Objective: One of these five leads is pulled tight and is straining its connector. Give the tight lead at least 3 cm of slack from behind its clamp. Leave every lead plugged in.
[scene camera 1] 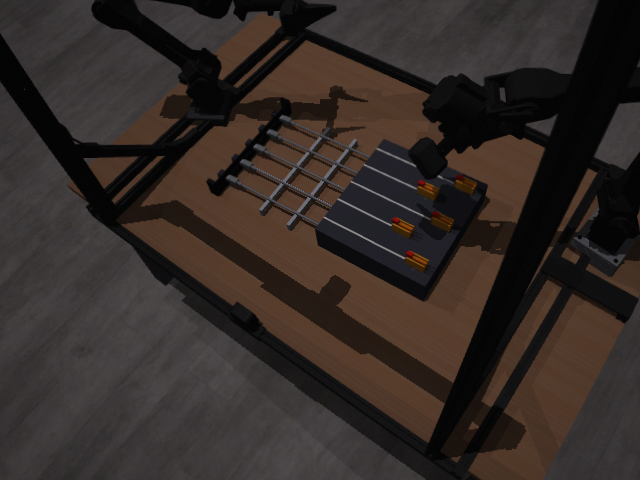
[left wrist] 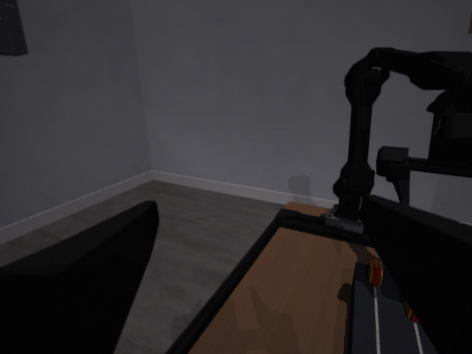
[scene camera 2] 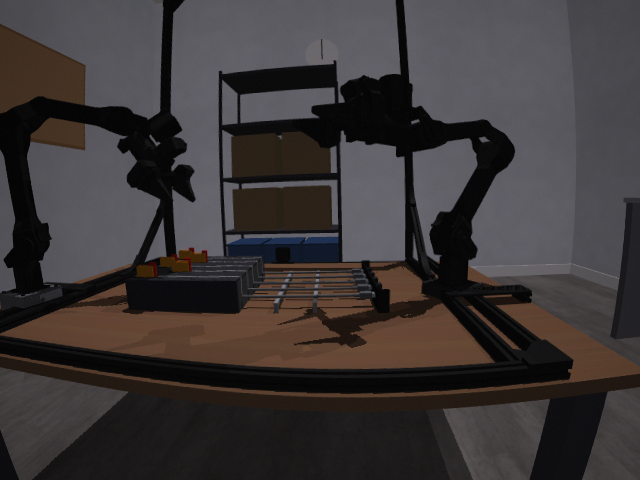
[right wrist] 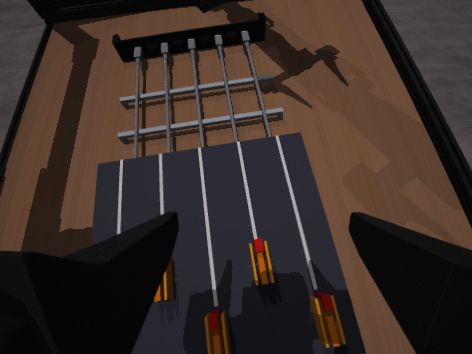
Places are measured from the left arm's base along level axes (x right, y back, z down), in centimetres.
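Pixels of known places: left gripper, between the fingertips: point(left wrist: 259, 208) point(scene camera 2: 301, 116); right gripper, between the fingertips: point(scene camera 2: 183, 201) point(right wrist: 263, 221); left arm's base, origin of its link: point(scene camera 1: 209, 103) point(scene camera 2: 453, 282); right arm's base, origin of its link: point(scene camera 1: 607, 235) point(left wrist: 347, 213) point(scene camera 2: 30, 289).
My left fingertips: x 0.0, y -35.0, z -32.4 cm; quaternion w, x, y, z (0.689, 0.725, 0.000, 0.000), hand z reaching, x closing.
Observation:
Ahead of a thing's pixels: the offset from my left fingertips to its top centre. "spot": to the spot under its first point. Level surfaces: height alone.
Five grey leads @[spot: dx +16.1, dy +14.3, dz +32.8 cm] point(scene camera 1: 277, 158) point(right wrist: 194, 70) run from a black connector bar point(scene camera 1: 244, 150) point(right wrist: 189, 33) point(scene camera 2: 377, 286) under two grey clamp bars @[spot: dx +18.5, dy +9.5, dz +33.2 cm] point(scene camera 1: 296, 169) point(right wrist: 199, 123) onto a dark block point(scene camera 1: 375, 243) point(right wrist: 227, 197) point(scene camera 2: 185, 292). Each ends at an orange slider with a red tip @[spot: dx +26.8, dy -20.5, dz +26.5 cm] point(scene camera 1: 429, 190) point(right wrist: 260, 261) point(left wrist: 376, 272); these sit at differing distances along the block. My right gripper point(scene camera 1: 430, 157) point(scene camera 2: 182, 183) point(right wrist: 263, 221) is open and empty, above the slider end of the block. My left gripper point(scene camera 1: 318, 10) point(scene camera 2: 325, 124) point(left wrist: 259, 208) is open and empty, high above the table's far edge.
A black frame with tall posts point(scene camera 1: 509, 295) and rails surrounds the wooden table @[dz +35.1 cm] point(scene camera 1: 270, 267). A shelf rack point(scene camera 2: 221, 167) with boxes stands behind the table. The right arm point(left wrist: 357, 140) shows in the left wrist view.

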